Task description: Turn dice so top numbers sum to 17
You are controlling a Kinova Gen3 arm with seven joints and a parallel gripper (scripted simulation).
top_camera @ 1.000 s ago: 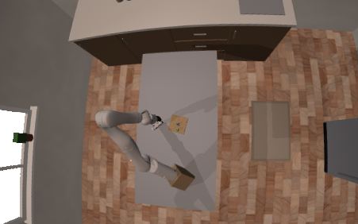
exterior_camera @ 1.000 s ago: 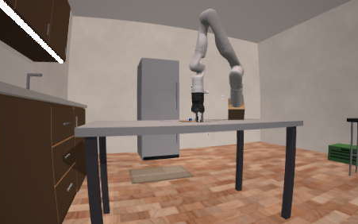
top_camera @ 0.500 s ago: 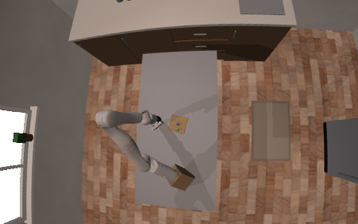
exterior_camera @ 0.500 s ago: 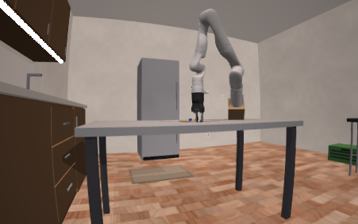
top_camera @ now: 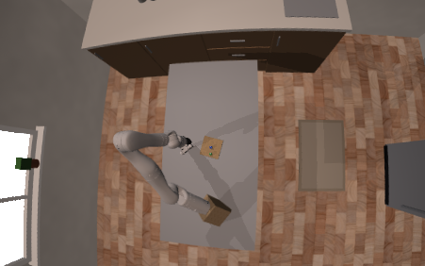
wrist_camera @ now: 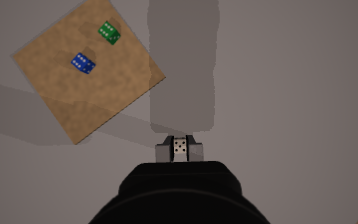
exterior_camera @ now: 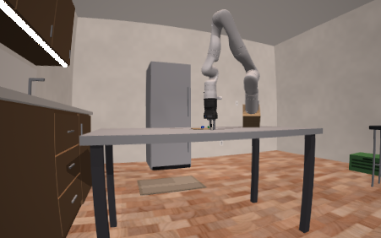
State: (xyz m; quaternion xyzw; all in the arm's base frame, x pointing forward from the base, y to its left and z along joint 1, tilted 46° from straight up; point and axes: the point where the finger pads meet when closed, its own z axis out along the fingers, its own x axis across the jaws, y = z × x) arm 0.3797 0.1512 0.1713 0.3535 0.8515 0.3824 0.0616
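My hand is 10 mm above the white die. Round my hand: tan mat (150 mm to the right, 30 mm ahead, 20 mm below); then blue die (150 mm to the right, 30 mm ahead, 10 mm below); then green die (160 mm to the right, 20 mm behind, 10 mm below).
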